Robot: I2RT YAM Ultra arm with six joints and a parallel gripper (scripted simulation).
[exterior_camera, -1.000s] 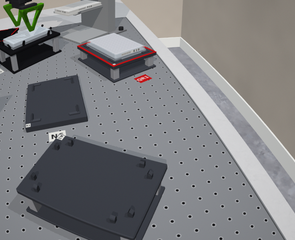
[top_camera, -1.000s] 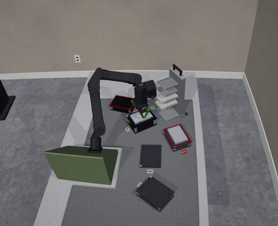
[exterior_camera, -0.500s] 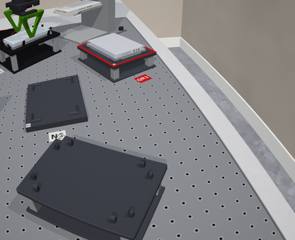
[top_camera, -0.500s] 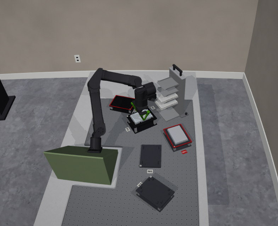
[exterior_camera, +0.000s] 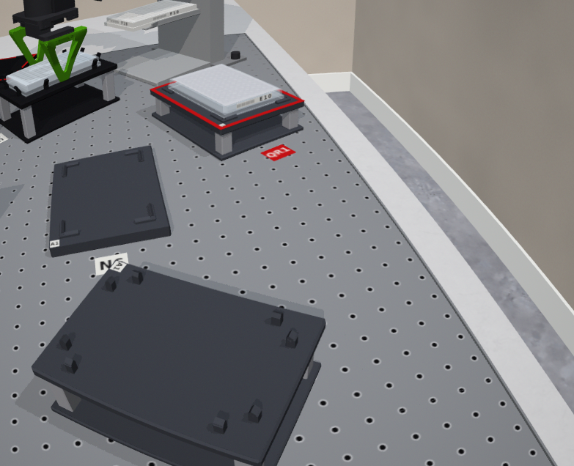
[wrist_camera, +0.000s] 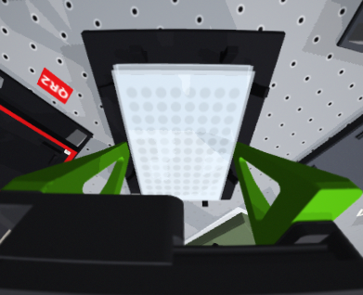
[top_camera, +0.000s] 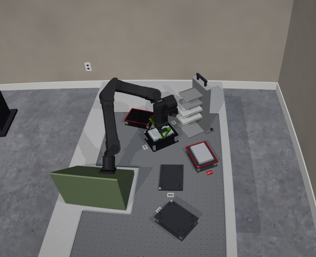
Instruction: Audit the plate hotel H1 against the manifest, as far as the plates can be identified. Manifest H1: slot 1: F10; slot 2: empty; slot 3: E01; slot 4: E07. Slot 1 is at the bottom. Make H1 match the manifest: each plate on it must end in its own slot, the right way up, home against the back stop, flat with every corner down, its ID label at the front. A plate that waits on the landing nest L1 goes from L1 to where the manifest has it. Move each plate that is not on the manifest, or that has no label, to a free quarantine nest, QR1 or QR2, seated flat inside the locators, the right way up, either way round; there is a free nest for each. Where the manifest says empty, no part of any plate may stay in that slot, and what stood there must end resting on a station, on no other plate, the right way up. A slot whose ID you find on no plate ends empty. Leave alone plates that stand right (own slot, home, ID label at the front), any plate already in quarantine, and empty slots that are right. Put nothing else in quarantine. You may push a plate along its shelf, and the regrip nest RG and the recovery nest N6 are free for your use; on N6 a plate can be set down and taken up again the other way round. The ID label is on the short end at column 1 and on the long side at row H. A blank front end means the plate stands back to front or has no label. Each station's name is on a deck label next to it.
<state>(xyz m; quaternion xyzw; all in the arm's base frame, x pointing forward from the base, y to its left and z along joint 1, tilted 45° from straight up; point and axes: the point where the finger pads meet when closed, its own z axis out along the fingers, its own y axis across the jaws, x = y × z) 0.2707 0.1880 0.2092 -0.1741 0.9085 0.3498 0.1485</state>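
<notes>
My gripper is now 1 cm above the black regrip nest RG. Also, from my hand: clear well plate: 22 cm ahead, 16 cm to the right, 2 cm below; then H1 deck label: 15 cm to the left, 8 cm ahead, 7 cm below; then red-rimmed nest QR2: 18 cm to the left, 12 cm behind, 3 cm below.
</notes>
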